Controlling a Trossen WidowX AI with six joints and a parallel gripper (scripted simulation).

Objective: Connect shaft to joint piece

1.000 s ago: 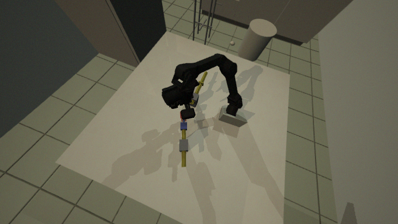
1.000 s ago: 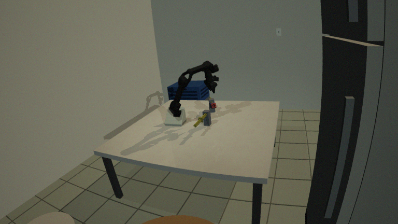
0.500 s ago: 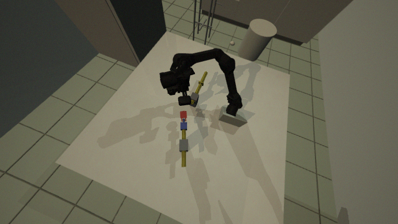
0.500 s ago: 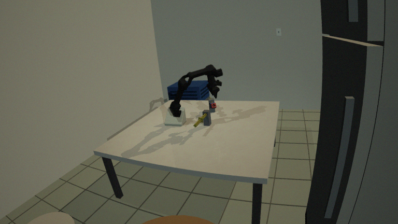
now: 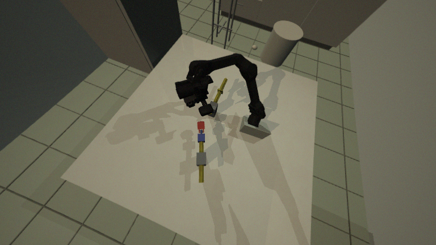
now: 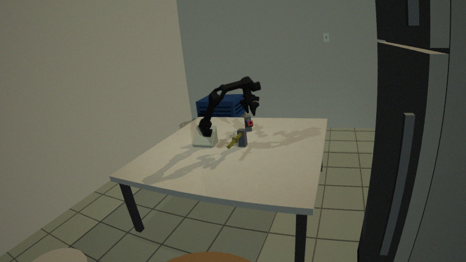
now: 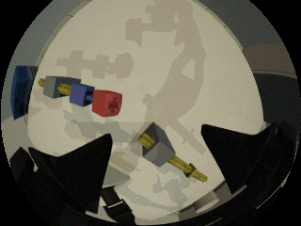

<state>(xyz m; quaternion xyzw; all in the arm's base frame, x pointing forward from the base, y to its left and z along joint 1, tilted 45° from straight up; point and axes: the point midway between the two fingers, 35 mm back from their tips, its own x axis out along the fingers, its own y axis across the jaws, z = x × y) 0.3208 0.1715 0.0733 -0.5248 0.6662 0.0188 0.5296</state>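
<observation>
The red square joint piece is 100 mm below my gripper tip, 80 mm to the left of it and 40 mm behind it.
</observation>
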